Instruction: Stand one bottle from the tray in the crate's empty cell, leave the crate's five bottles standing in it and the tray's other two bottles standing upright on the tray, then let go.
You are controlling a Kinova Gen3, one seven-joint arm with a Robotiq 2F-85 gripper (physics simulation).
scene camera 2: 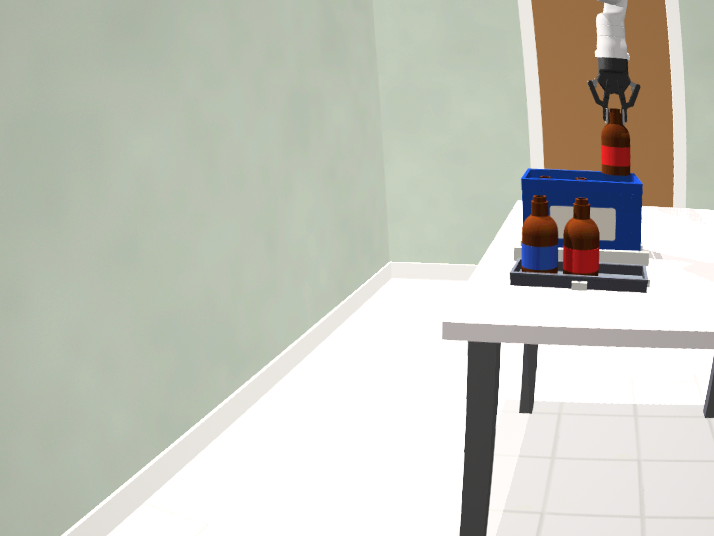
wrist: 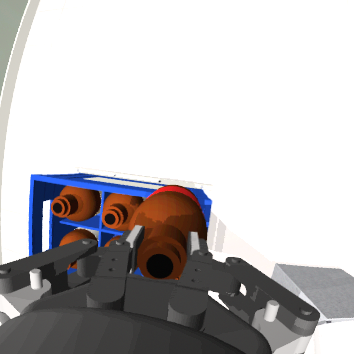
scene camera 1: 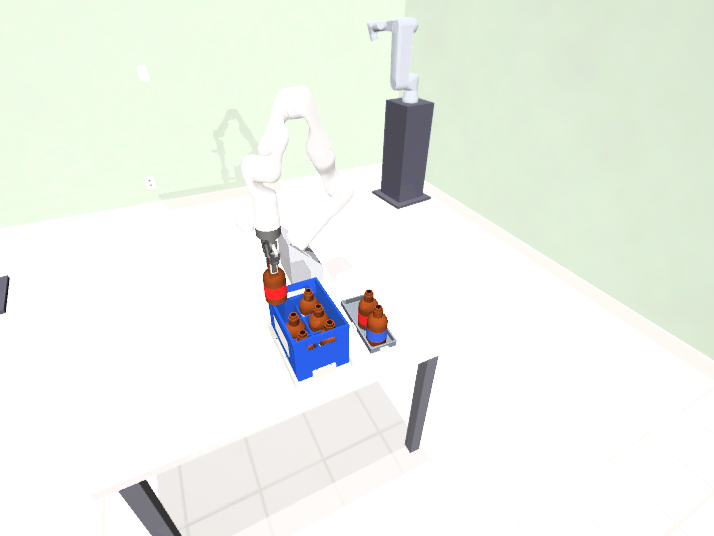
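Seen in the pictures: gripper, fingertip midpoint: (scene camera 2: pixel 615 124) (wrist: pixel 164 239) (scene camera 1: pixel 272 269); arm's base, link origin: (wrist: pixel 337 324) (scene camera 1: pixel 295 242).
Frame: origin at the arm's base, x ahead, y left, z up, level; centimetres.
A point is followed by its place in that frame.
My gripper (scene camera 1: pixel 273 270) {x 30.3, y -22.0, z 13.3 cm} (scene camera 2: pixel 615 120) {x 30.3, y -22.0, z 13.3 cm} (wrist: pixel 164 239) {x 30.3, y -22.0, z 13.3 cm} is shut on the neck of a brown bottle with a red label (scene camera 1: pixel 275 286) {x 33.9, y -22.9, z 9.3 cm} (scene camera 2: pixel 615 152) {x 31.2, y -18.2, z 6.9 cm} (wrist: pixel 167 215) {x 30.2, y -23.9, z 13.1 cm}. The bottle hangs about upright, its base near rim height at one end corner of the blue crate (scene camera 1: pixel 322 362) {x 53.4, y -17.5, z -11.1 cm} (scene camera 2: pixel 628 222) {x 30.4, y -5.5, z -6.9 cm} (wrist: pixel 36 220) {x 52.6, y -18.9, z 0.3 cm}; whether the base is inside the walls is unclear. Several brown bottles stand in the crate, such as one bottle (scene camera 1: pixel 308 304) {x 33.5, y -11.7, z -3.9 cm} and another (scene camera 1: pixel 317 320) {x 42.3, y -13.0, z -3.8 cm}. A red-labelled bottle (scene camera 1: pixel 364 319) {x 44.9, y 4.6, z -10.2 cm} (scene camera 2: pixel 581 236) {x 43.3, y 11.3, z -6.3 cm} and a blue-labelled bottle (scene camera 1: pixel 376 334) {x 54.1, y 3.4, z -9.3 cm} (scene camera 2: pixel 539 236) {x 51.4, y 9.3, z -6.8 cm} stand upright on the grey tray (scene camera 1: pixel 351 311) {x 34.1, y 6.0, z -15.4 cm} (scene camera 2: pixel 611 282) {x 37.3, y 13.5, z -14.3 cm}.
The crate and tray stand side by side on the white table (scene camera 1: pixel 201 375) {x 33.4, y -51.3, z -15.9 cm} (scene camera 2: pixel 576 333) {x 45.8, y 31.7, z -16.9 cm}. A grey block (wrist: pixel 320 290) {x 2.9, y -5.7, z -3.6 cm} shows at the right of the wrist view. A second arm (scene camera 1: pixel 401 57) stands on a dark pedestal (scene camera 1: pixel 406 150) at the back.
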